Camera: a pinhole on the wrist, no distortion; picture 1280 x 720 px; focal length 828.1 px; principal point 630.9 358.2 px. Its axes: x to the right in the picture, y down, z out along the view. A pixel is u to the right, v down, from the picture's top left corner.
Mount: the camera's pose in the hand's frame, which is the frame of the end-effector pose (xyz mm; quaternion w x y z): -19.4 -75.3 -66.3 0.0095 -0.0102 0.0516 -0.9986
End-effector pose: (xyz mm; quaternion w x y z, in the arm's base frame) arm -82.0 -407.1 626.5 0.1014 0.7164 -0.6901 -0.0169
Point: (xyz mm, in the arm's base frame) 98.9 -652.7 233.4
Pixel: 254 568
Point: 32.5 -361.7 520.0
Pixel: 832 582
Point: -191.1 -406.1 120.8
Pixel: 711 127
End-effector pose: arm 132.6 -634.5 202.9 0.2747 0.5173 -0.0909 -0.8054
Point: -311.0 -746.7 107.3
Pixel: 92 335
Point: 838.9 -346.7 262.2
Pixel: behind the camera
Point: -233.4 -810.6 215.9
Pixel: 204 79
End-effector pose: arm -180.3 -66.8 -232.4 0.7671 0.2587 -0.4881 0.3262
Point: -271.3 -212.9 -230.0
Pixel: 807 83
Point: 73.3 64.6 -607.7
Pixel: behind the camera
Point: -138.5 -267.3 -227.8
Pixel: 709 642
